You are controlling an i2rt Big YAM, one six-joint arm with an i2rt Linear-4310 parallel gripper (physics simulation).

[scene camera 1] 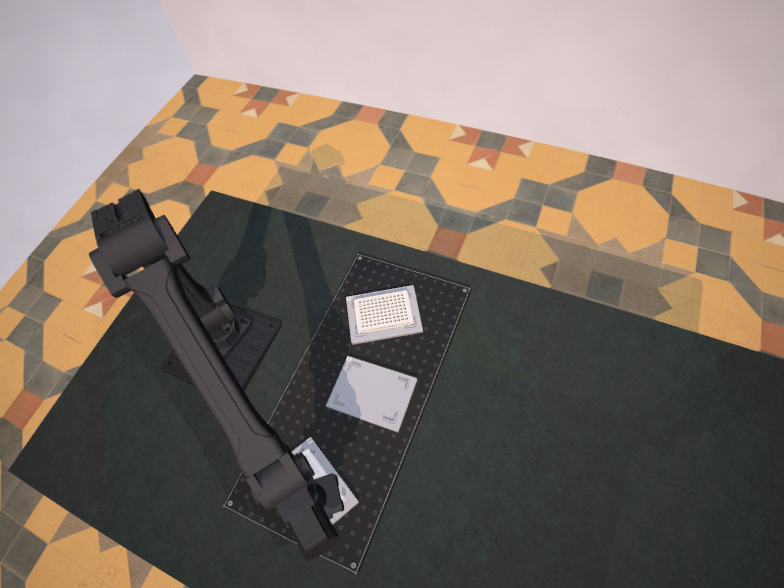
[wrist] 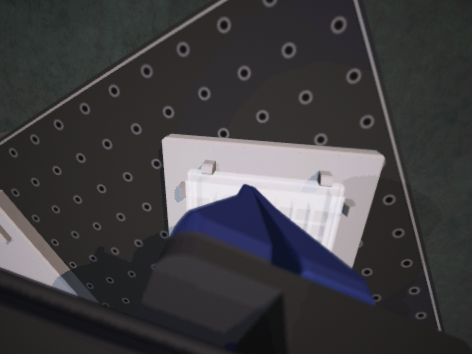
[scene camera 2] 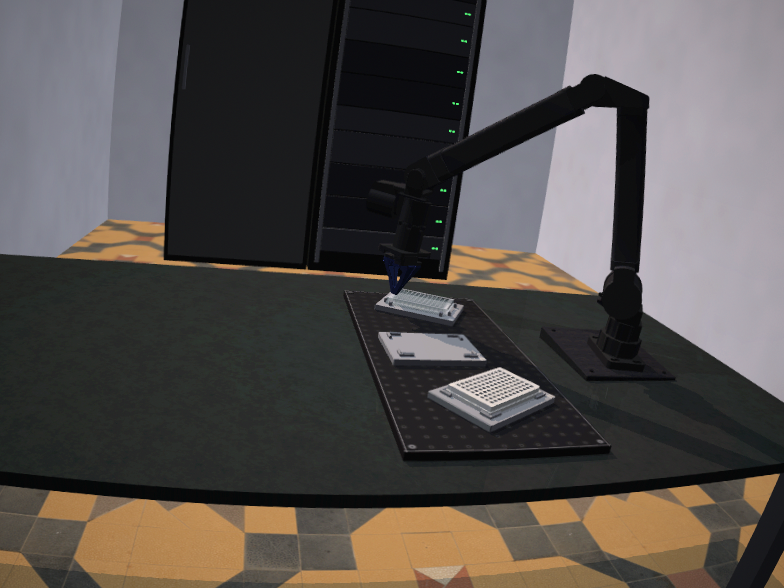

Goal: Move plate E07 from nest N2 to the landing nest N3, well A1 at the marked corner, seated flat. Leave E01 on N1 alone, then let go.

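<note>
My gripper [scene camera 2: 395,291] [wrist: 244,195] is shut, its blue fingertips together with nothing between them, over the clear gridded plate [scene camera 1: 322,465] [scene camera 2: 427,302] [wrist: 295,215]. This plate lies on the nest [scene camera 1: 309,445] [scene camera 2: 411,315] [wrist: 270,154] farthest back in scene camera 2. Whether the tips touch it is unclear; they hide part of it in the wrist view. A bare nest [scene camera 1: 373,395] [scene camera 2: 433,348] [wrist: 25,265] with corner stops is in the middle. A white plate [scene camera 1: 383,312] [scene camera 2: 495,387] sits on the nearest nest [scene camera 2: 452,402] in scene camera 2. Plate and nest labels are unreadable.
The nests stand on a black perforated board [scene camera 1: 436,316] [scene camera 2: 402,411] [wrist: 280,90] on a dark green table [scene camera 1: 538,443] [scene camera 2: 189,379]. The arm's base plate [scene camera 1: 262,338] [scene camera 2: 569,360] is beside the board. Dark cabinets [scene camera 2: 246,126] stand behind the table.
</note>
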